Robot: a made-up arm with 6 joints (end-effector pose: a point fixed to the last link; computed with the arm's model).
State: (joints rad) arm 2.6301 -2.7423 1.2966 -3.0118 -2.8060 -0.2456
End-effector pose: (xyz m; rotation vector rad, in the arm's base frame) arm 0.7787 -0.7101 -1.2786 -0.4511 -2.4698 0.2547
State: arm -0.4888 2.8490 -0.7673 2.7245 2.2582 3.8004
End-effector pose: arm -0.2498 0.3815 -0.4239 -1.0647 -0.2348 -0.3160
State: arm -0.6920 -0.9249 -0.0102 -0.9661 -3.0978 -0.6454
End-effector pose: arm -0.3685 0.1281 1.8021 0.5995 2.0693 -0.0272
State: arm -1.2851 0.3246 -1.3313 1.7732 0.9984 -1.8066
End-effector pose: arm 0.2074 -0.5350 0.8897 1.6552 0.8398 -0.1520
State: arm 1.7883 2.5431 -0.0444 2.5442 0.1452 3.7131
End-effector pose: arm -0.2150 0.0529 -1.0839 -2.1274 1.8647 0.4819
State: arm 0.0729 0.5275 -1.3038 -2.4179 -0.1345 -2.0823
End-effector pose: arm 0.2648 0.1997 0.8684 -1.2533 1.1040 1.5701
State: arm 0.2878 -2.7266 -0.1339 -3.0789 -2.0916 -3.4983
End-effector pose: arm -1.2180 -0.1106 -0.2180 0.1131 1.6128 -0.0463
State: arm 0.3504 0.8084 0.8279 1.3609 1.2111 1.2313
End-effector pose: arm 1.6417 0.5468 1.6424 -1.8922 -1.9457 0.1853
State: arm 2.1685 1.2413 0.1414 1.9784 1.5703 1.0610
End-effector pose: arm -1.0753 1.4105 0.2996 -0.6495 1.6030 -1.5672
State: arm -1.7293 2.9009 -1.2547 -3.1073 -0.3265 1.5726
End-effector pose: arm 0.2557 0.0793 -0.0320 -0.8254 -1.3900 0.5393
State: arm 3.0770 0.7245 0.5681 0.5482 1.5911 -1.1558
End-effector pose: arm -1.6503 0.3121 1.4629 -1.0284 -0.5743 -1.7413
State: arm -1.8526 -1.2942 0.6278 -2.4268 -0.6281 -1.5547
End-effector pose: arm 0.5518 1.2539 1.6768 1.4108 -0.0566 1.0672
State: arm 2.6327 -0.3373 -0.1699 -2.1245 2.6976 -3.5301
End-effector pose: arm -0.4227 0.0912 1.6482 -1.5809 0.3761 0.2301
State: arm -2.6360 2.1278 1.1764 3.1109 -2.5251 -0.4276
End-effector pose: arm -1.2483 -0.9653 -0.8197 0.6941 -1.4498 0.7230
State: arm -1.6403 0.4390 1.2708 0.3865 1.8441 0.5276
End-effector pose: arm -0.2928 -1.0043 2.3268 -2.6427 -1.5165 -0.7412
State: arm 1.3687 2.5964 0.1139 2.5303 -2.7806 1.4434
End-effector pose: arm -0.1720 0.1402 -1.1849 1.2436 0.4121 1.2040
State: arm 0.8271 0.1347 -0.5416 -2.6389 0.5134 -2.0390
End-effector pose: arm 0.3411 0.6816 1.1756 -1.9347 0.4074 1.2697
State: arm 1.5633 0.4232 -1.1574 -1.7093 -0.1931 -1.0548
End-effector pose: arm -0.0311 0.2779 0.8632 0.8750 1.5333 -1.0321
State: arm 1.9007 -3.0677 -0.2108 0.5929 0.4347 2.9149
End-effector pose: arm 0.4837 -0.7981 -0.6600 -0.2170 0.3162 -1.4492
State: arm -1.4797 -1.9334 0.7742 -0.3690 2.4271 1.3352
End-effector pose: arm -0.3952 1.8644 0.4797 -0.4380 1.7632 -0.3051
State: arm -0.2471 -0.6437 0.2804 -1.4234 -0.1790 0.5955
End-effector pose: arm -0.0917 -0.0132 2.0364 0.5823 -0.8416 0.2963
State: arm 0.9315 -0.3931 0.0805 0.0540 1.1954 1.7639
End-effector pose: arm 0.3291 0.0408 2.0710 -0.6044 -1.5354 -0.7424
